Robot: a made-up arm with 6 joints.
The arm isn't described. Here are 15 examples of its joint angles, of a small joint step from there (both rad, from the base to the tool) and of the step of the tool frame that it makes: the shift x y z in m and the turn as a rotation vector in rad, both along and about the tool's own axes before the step.
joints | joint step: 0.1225 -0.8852 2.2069 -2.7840 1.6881 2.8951 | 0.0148 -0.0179 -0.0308 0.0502 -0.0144 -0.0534
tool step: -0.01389 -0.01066 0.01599 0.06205 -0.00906 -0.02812
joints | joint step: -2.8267 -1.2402 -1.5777 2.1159 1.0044 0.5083 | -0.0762 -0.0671 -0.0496 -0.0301 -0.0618 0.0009
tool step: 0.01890 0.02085 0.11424 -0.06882 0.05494 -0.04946
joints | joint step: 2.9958 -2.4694 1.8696 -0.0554 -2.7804 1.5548 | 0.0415 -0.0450 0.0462 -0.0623 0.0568 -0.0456
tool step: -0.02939 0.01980 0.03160 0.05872 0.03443 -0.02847
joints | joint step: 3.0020 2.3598 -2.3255 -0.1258 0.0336 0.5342 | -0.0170 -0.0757 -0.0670 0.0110 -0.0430 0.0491
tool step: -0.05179 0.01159 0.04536 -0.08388 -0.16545 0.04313
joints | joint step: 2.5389 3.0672 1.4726 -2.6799 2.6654 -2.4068 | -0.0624 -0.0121 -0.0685 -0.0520 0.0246 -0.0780
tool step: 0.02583 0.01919 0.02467 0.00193 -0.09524 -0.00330
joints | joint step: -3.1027 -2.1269 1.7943 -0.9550 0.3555 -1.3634 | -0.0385 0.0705 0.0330 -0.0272 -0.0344 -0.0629
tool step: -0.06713 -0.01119 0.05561 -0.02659 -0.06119 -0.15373
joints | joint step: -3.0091 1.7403 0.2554 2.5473 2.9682 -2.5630 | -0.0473 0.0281 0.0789 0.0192 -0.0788 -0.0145
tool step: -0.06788 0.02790 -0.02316 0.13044 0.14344 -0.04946
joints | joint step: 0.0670 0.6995 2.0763 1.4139 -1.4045 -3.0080 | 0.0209 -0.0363 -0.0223 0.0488 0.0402 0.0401
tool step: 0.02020 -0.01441 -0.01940 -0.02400 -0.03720 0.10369
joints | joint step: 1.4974 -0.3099 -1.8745 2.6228 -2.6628 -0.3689 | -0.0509 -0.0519 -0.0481 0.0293 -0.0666 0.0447
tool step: -0.01155 -0.02412 -0.06152 0.02203 0.05085 -0.00433
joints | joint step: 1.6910 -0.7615 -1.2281 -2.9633 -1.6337 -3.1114 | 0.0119 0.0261 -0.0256 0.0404 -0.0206 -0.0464
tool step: 0.02509 -0.00973 0.00716 -0.03612 0.01920 -0.03826
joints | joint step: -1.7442 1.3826 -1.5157 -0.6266 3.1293 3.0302 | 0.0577 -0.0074 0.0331 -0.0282 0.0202 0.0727
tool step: -0.02268 -0.04763 -0.00756 -0.00635 -0.04554 0.04358
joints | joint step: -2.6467 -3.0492 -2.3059 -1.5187 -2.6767 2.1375 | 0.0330 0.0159 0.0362 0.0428 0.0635 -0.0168
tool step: -0.00064 -0.00978 0.01479 -0.00645 -0.08665 -0.04549
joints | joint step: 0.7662 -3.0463 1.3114 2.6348 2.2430 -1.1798 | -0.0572 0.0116 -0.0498 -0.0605 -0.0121 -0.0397
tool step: 0.01552 -0.02613 0.01891 -0.03830 0.03804 0.01388
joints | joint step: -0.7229 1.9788 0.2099 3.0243 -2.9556 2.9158 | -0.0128 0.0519 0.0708 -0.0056 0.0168 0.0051
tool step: -0.09074 -0.02421 0.01431 -0.01938 0.10451 0.00176
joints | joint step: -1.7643 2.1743 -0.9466 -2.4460 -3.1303 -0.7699 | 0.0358 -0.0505 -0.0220 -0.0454 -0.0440 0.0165
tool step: 0.03011 -0.06311 -0.03565 -0.04574 -0.05469 0.04937
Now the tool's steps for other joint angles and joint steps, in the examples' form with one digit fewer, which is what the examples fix.
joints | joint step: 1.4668 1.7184 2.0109 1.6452 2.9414 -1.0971 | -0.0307 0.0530 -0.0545 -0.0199 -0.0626 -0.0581
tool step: -0.0191 0.0123 -0.0483 0.0407 -0.0204 -0.0637
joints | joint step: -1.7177 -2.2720 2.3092 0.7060 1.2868 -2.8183 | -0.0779 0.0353 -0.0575 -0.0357 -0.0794 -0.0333
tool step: 0.0173 -0.0561 0.0197 -0.0694 0.1245 -0.0813
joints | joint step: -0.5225 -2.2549 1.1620 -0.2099 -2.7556 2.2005 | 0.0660 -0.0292 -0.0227 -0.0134 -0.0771 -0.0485
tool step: -0.0545 0.0506 0.0310 -0.0605 0.1146 -0.0865
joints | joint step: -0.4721 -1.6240 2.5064 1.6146 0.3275 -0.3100 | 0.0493 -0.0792 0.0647 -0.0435 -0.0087 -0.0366
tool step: 0.0061 -0.0523 -0.0495 -0.0182 0.0249 -0.0522
